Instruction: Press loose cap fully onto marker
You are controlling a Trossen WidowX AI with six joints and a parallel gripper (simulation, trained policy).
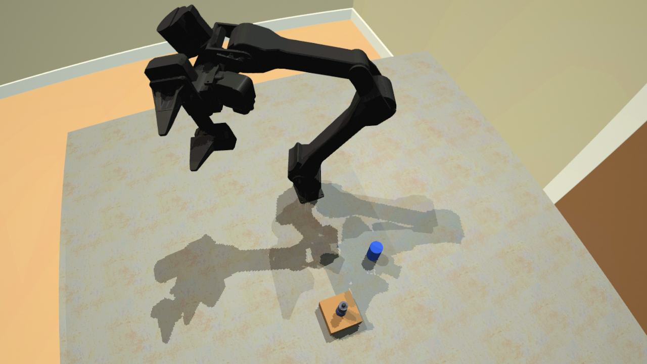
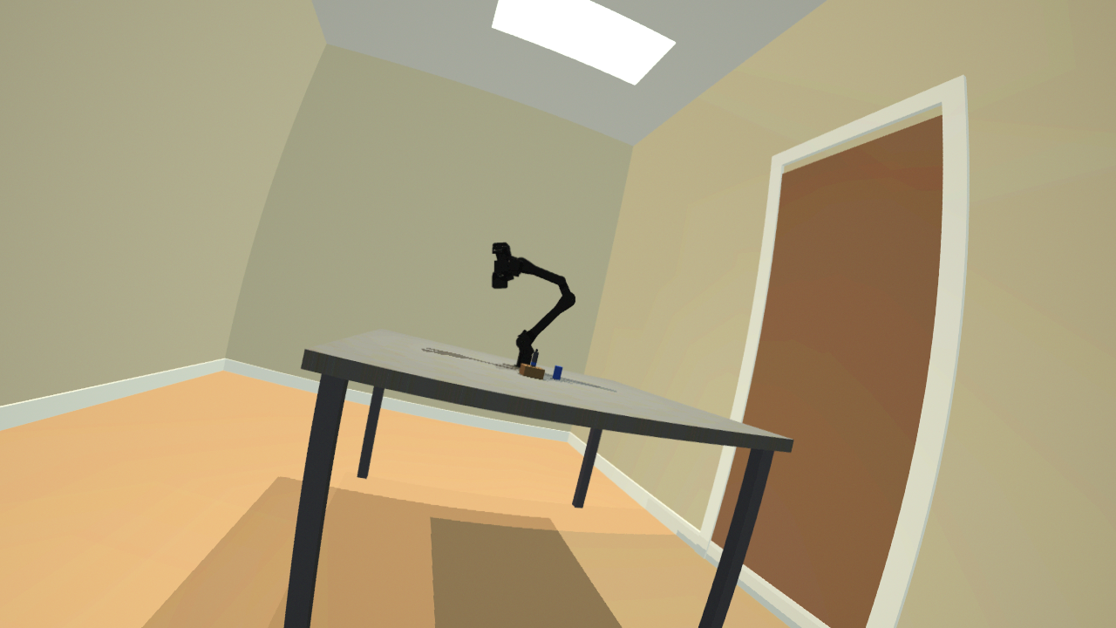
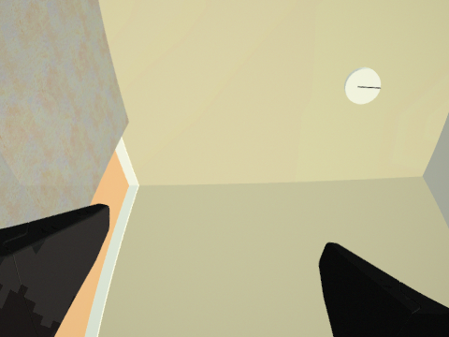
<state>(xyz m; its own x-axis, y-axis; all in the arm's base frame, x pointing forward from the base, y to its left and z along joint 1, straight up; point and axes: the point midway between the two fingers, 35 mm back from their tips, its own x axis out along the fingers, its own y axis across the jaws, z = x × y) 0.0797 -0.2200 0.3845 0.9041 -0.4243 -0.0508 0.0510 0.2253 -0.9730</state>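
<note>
My gripper tip is 360 mm above the blue cap, 320 mm to the right of it and 110 mm short of it. Round my gripper tip: holder block (370 mm below, 210 mm ahead, 190 mm to the left).
</note>
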